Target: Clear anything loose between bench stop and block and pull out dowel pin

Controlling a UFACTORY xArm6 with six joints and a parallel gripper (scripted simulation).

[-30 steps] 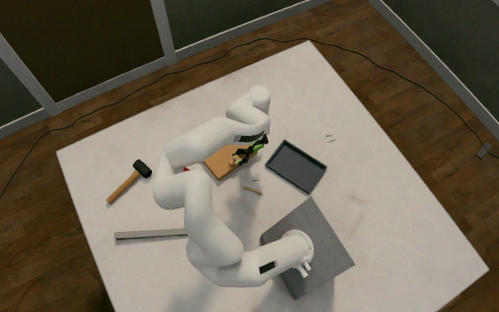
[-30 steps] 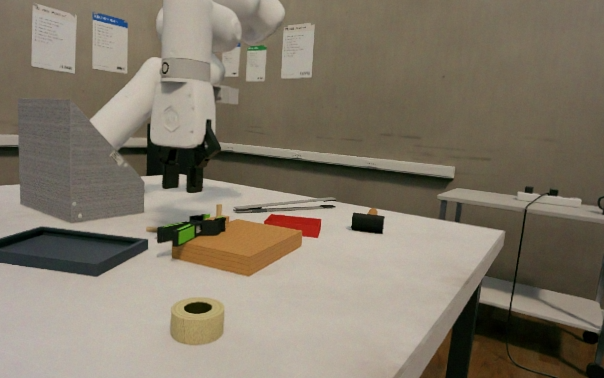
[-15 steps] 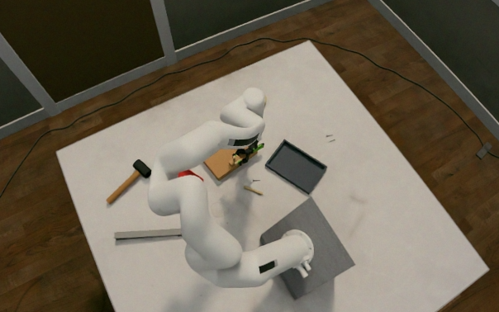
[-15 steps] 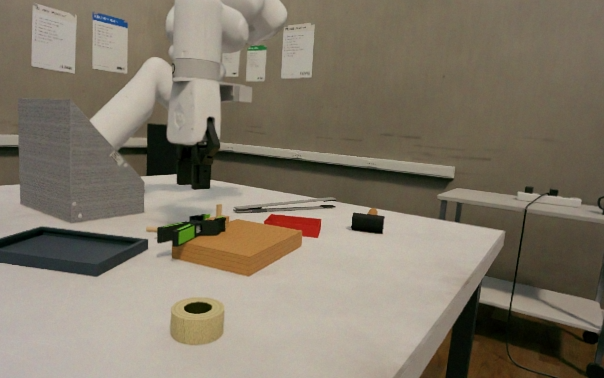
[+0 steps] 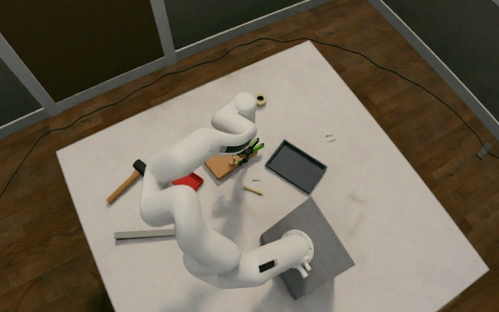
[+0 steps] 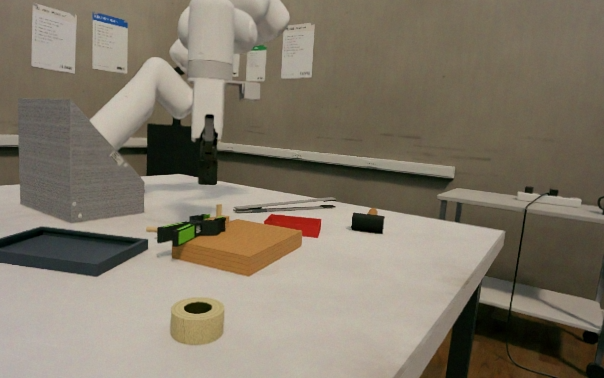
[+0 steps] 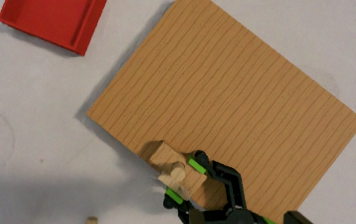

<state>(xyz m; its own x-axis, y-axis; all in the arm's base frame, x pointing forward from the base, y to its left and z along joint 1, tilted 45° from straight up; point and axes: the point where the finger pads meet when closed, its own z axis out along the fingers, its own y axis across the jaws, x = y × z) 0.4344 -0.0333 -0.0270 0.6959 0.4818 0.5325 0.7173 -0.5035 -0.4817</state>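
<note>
Now: the dowel pin 90 mm below my hand, 40 mm to the left of it and 10 mm behind it. Also, from my hand: loose dowel (140 mm below, 140 mm behind, 30 mm to the left); small wooden block (100 mm below, 40 mm to the left, 10 mm behind); dark tray (170 mm to the right, 140 mm behind, 130 mm below).
</note>
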